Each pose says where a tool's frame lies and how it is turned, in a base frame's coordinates. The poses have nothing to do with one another.
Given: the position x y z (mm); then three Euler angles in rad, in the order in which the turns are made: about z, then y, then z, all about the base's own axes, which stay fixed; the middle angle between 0 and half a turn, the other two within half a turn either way.
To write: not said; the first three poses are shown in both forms.
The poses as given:
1: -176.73 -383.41 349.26 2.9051 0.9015 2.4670
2: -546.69 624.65 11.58 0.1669 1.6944 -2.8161
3: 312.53 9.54 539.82 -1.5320 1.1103 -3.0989
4: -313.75 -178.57 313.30 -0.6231 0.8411 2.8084
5: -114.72 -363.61 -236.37 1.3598 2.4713 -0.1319
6: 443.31 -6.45 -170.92 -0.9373 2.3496 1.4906
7: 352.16 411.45 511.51 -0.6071 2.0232 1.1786
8: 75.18 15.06 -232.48 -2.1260 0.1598 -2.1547
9: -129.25 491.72 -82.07 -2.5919 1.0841 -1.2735
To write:
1: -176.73 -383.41 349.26 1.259 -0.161 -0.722 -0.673
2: -546.69 624.65 11.58 2.817 0.757 0.060 -0.651
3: 312.53 9.54 539.82 1.914 -0.455 -0.457 0.764
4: -313.75 -178.57 313.30 2.275 -0.445 -0.065 0.893
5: -114.72 -363.61 -236.37 2.597 0.665 0.720 0.197
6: 443.31 -6.45 -170.92 2.381 -0.931 0.347 0.113
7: 352.16 411.45 511.51 2.074 -0.767 0.618 0.174
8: 75.18 15.06 -232.48 2.007 -0.001 -0.095 0.996
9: -129.25 491.72 -82.07 2.525 0.332 -0.428 0.841
